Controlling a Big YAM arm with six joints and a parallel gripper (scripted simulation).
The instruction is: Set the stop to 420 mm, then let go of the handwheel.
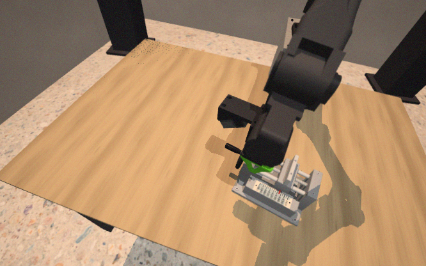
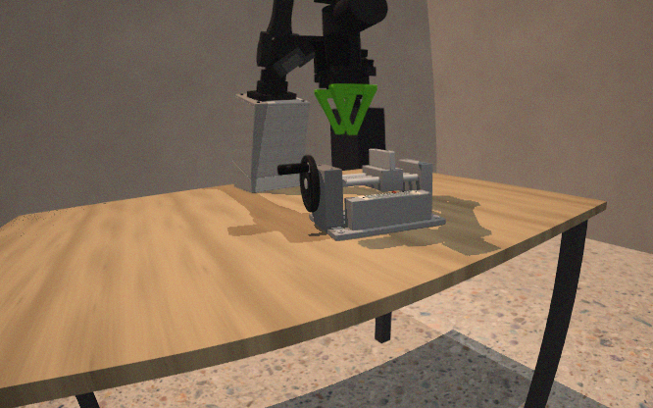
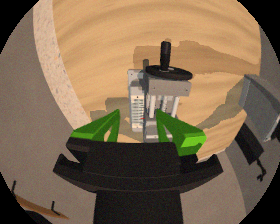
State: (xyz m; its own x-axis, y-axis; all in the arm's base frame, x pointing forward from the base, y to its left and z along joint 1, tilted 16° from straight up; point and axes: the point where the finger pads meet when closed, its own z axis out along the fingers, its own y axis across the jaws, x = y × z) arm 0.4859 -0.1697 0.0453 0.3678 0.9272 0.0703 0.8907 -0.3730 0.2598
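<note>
Now: hand 70 mm past the black handwheel, 70 mm above it and 40 mm to the left of it. Also, from my hand: sliding stop block 100 mm to the left, 70 mm below, 10 mm behind.
</note>
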